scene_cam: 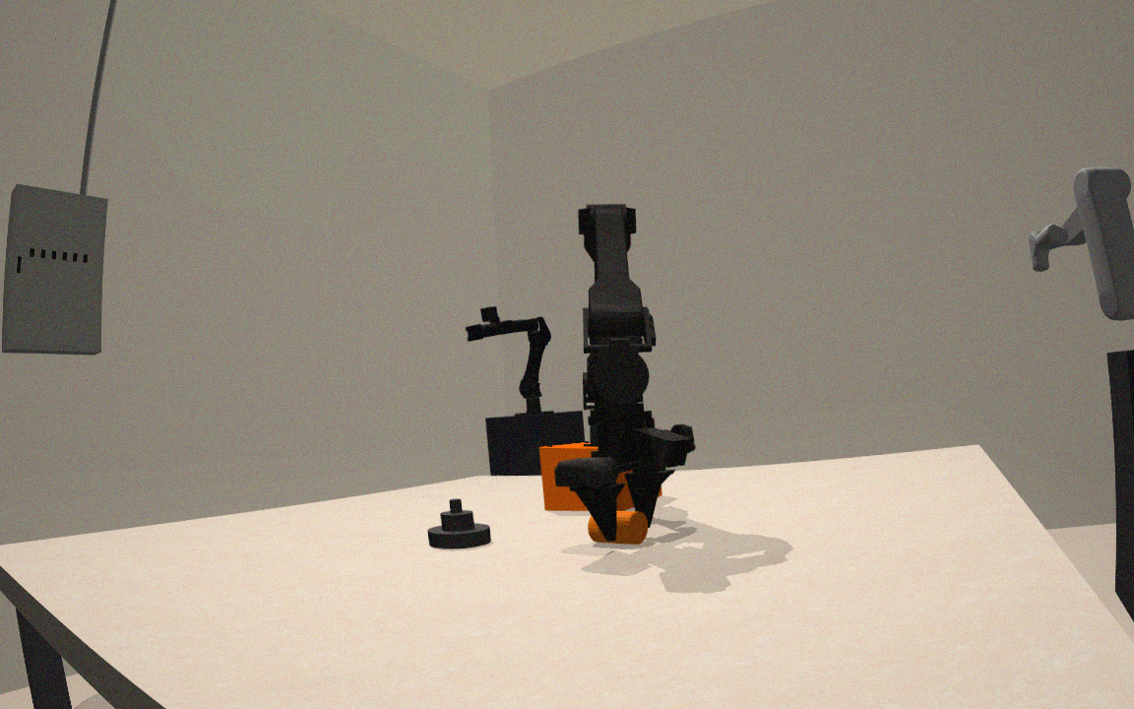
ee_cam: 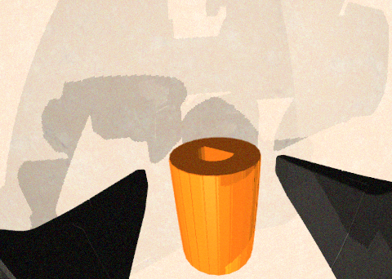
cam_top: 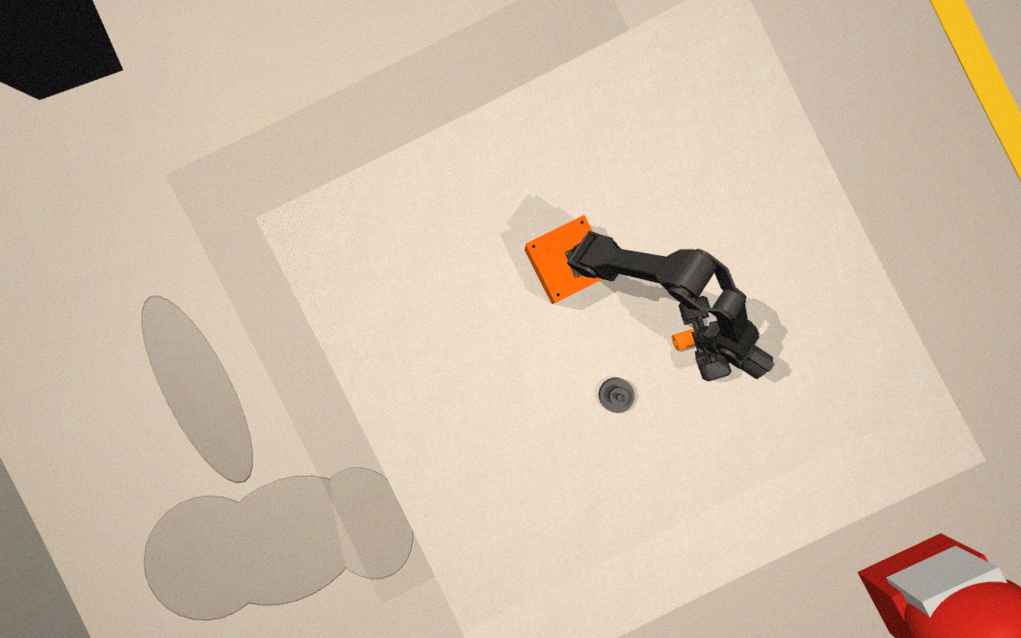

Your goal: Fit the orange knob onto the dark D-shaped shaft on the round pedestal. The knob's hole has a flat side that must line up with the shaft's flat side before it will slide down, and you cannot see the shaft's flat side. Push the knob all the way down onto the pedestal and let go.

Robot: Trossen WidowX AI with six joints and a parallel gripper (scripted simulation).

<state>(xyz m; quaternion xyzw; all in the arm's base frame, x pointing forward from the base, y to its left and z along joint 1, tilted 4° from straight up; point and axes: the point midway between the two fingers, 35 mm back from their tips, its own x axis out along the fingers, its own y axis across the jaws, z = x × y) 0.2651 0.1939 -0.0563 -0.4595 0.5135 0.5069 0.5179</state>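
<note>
Now: the orange knob 2 cm to the right of my gripper tip and 1 cm above it. Round my gripper tip: dark round pedestal (6 cm ahead, 22 cm to the right, 2 cm above).
</note>
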